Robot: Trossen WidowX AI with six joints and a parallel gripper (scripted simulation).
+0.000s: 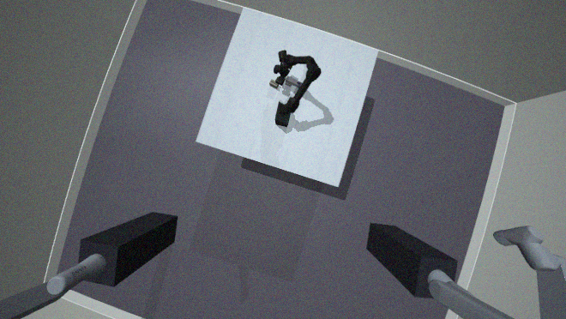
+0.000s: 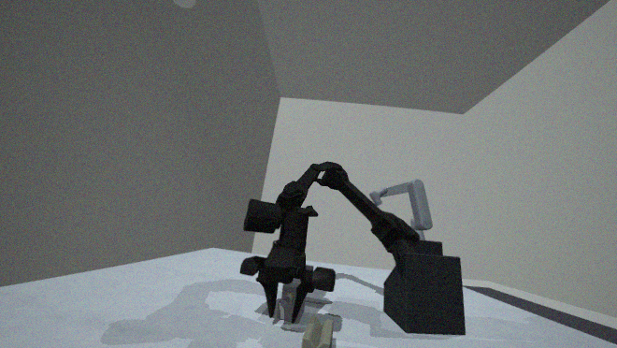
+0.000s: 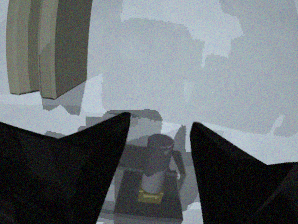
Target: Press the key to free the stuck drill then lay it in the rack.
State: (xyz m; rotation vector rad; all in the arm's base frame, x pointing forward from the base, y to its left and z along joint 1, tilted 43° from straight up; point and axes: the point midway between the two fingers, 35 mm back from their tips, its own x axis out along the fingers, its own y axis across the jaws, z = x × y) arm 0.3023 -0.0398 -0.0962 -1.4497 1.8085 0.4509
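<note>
The drill is 20 mm behind my gripper tip, 50 mm to the right of it and 40 mm above it. Also, from my gripper tip: dark key (50 mm behind, 130 mm to the right, 40 mm above); olive rack (60 mm behind, 80 mm to the left); long grey block (40 mm behind, 110 mm to the right, 30 mm above).
</note>
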